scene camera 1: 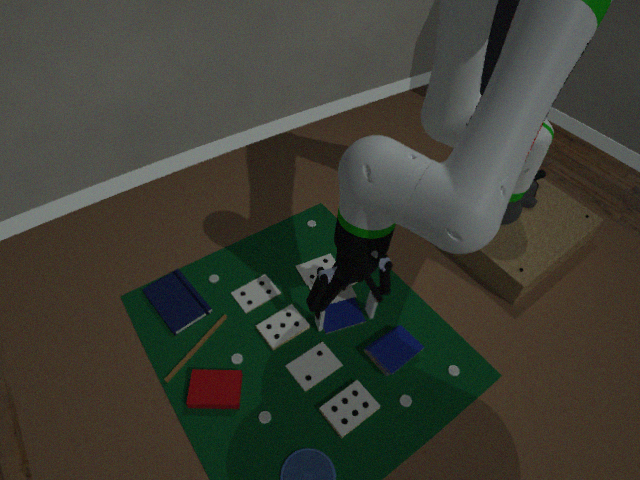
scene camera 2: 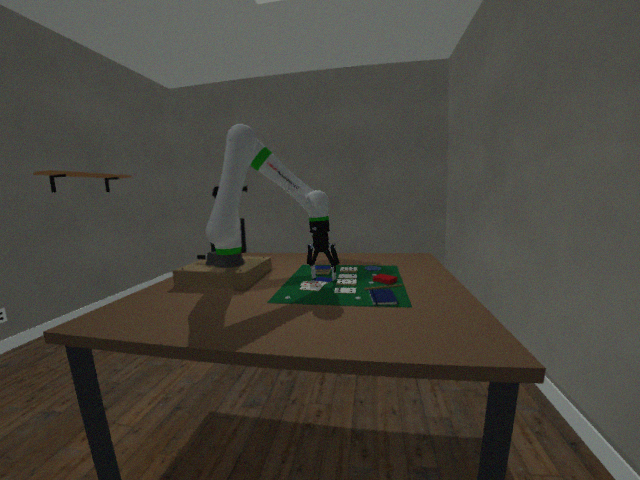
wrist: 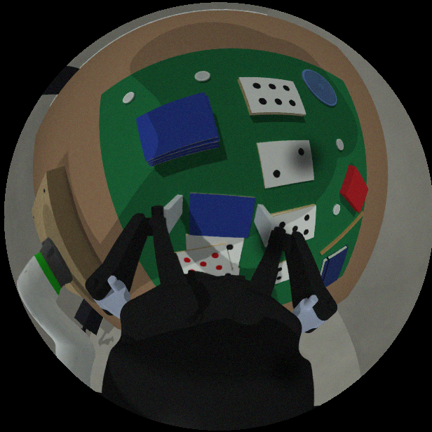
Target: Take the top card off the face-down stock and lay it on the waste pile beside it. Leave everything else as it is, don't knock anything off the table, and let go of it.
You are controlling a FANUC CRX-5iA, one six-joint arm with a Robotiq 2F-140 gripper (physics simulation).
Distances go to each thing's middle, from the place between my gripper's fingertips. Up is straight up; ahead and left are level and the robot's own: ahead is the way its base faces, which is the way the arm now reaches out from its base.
I see the green mat (scene camera 2: 325, 296) 100 mm ahead of my hand and 10 mm below it. The rest, counted from my hand: blue round dish (wrist: 318, 85) 240 mm to the left, 190 mm ahead; then red box (scene camera 1: 211, 389) 290 mm ahead, 40 mm to the left, 10 mm above; then red-dotted card (wrist: 213, 259) 100 mm to the right, 30 mm behind.
